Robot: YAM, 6 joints.
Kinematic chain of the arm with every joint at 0, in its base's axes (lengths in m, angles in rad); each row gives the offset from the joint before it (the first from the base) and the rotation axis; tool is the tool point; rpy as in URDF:
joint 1: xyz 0 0 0.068 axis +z
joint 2: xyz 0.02 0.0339 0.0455 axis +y
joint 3: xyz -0.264 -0.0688 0 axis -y
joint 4: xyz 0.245 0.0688 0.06 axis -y
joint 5: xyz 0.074 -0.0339 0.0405 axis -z
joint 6: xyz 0.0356 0 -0.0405 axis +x
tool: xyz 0 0 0 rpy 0 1.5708 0
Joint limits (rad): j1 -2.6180..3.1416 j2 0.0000..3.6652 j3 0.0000..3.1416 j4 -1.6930..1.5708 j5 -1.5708..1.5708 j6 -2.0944..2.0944
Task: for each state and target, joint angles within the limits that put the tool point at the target. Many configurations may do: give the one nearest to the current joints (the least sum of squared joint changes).
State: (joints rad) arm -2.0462 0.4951 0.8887 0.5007 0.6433 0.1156
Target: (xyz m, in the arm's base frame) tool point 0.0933 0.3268 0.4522
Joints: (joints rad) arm -1.9104 0.0106 1.5015 0.6439 0.6274 0.1156
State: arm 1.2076 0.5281 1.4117 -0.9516 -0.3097 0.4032
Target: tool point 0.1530 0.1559 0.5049
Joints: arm 0.7587 1.1876 1.6652 -0.6566 -0.2231 0.4032
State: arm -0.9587 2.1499 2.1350 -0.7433 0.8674 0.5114
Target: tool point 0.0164 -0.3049 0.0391
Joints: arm -1.4292 2.2938 1.1910 -1.0622 0.8514 0.5114
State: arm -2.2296 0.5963 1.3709 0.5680 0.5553 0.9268
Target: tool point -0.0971 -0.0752 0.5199
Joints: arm -2.3228 0.8187 1.1511 0.5032 0.5811 0.9268
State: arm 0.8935 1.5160 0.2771 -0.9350 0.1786 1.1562
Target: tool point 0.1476 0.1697 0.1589
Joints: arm 0.8841 1.4350 0.7528 -0.7732 0.1851 1.1562
